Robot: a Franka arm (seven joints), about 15 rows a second.
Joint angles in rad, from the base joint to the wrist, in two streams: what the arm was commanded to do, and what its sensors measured. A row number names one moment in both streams.
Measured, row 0: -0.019 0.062 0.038 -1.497 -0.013 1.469 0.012
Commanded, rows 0 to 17: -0.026 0.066 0.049 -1.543 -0.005 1.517 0.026; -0.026 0.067 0.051 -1.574 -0.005 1.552 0.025; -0.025 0.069 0.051 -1.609 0.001 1.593 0.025; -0.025 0.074 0.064 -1.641 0.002 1.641 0.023; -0.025 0.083 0.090 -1.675 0.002 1.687 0.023; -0.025 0.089 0.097 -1.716 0.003 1.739 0.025; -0.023 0.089 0.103 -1.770 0.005 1.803 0.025; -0.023 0.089 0.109 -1.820 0.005 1.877 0.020; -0.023 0.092 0.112 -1.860 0.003 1.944 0.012; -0.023 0.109 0.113 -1.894 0.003 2.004 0.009; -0.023 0.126 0.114 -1.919 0.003 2.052 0.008; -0.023 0.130 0.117 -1.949 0.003 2.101 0.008; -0.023 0.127 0.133 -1.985 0.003 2.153 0.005; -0.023 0.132 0.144 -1.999 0.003 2.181 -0.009; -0.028 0.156 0.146 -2.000 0.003 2.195 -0.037; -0.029 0.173 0.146 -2.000 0.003 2.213 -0.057; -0.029 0.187 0.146 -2.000 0.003 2.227 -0.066; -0.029 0.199 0.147 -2.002 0.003 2.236 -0.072
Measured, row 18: -0.016 0.181 0.139 -1.992 -0.012 2.203 -0.028
